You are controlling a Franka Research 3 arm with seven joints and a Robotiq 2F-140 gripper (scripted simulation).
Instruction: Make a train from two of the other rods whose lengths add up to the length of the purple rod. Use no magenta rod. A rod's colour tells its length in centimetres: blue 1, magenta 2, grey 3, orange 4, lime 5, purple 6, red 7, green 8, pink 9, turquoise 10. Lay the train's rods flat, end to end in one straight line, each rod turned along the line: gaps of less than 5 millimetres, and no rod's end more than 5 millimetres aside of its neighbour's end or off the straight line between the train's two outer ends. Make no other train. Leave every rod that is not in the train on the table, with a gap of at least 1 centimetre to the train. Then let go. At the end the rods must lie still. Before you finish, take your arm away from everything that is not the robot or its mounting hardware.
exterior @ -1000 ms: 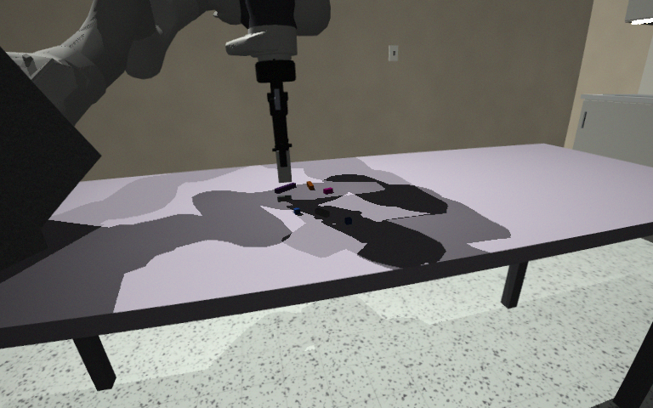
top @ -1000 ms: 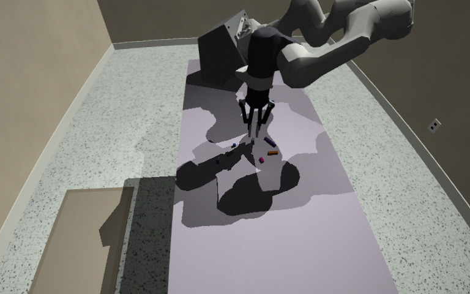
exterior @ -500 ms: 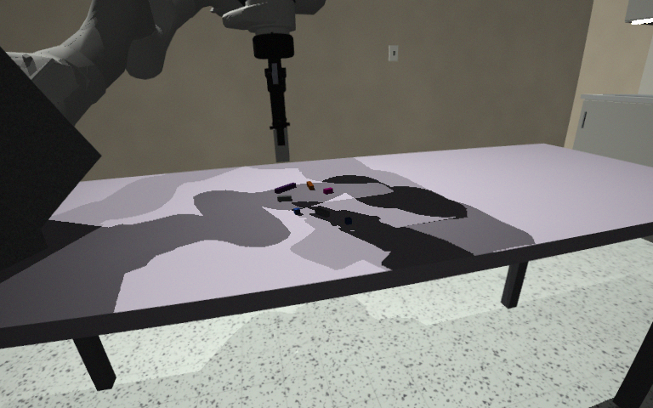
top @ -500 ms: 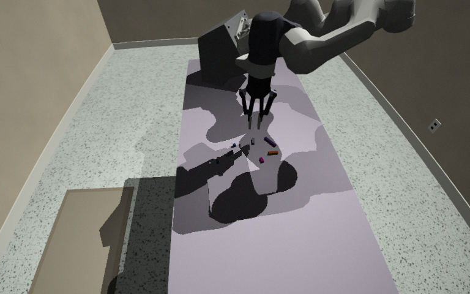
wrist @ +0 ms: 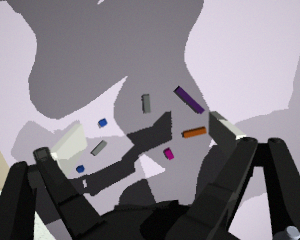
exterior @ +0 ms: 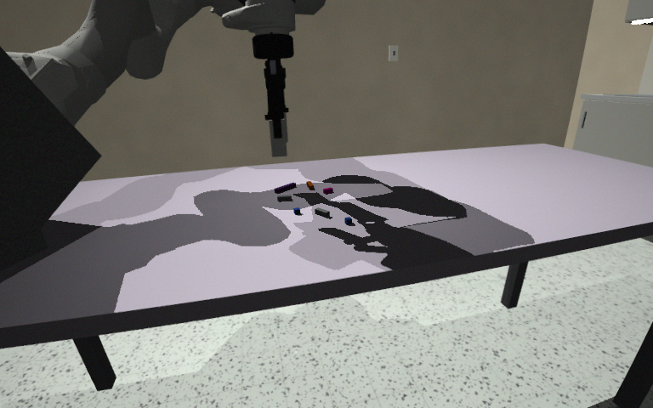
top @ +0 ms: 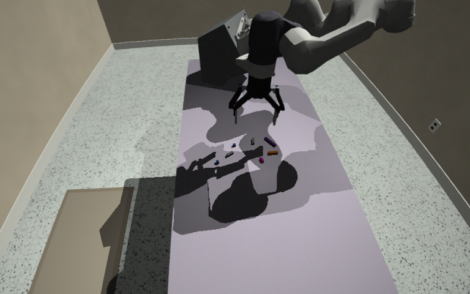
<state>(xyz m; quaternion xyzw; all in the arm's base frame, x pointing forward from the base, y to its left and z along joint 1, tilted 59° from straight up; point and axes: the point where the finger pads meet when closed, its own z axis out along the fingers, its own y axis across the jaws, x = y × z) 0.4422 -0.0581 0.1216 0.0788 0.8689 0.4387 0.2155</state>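
Now: the magenta rod 10 cm ahead of my hand, 4 cm to the left of it and 12 cm below it. The rest, counted from my hand: purple rod 7 cm to the left, 12 cm below; orange rod 5 cm ahead, 8 cm to the left, 12 cm below.
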